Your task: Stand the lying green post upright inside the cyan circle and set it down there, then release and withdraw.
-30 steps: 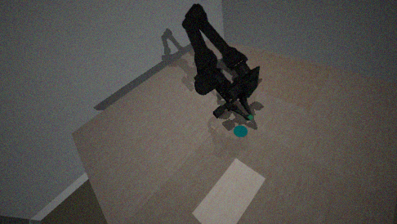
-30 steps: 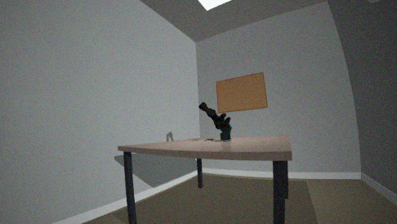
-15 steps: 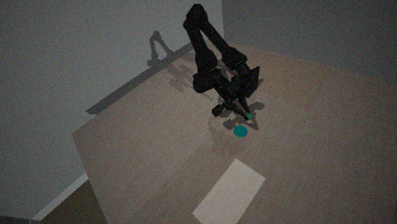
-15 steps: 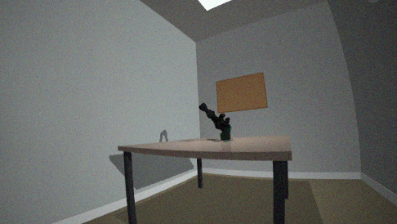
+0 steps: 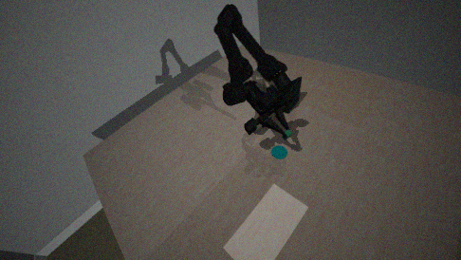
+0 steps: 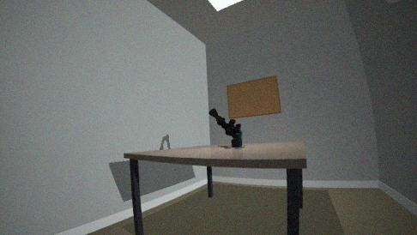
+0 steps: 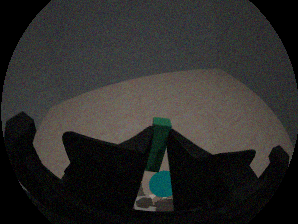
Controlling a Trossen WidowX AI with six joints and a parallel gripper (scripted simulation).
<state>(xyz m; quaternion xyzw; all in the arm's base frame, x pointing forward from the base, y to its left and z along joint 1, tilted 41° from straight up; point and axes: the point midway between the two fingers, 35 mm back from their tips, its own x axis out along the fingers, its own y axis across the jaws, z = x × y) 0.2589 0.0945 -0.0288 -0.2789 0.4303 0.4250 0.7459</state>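
Now: the cyan circle 140 mm below my gripper tip, 30 mm to the right of it and 10 mm behind it. Also, from my gripper tip: green post: 20 mm below, 10 mm behind.
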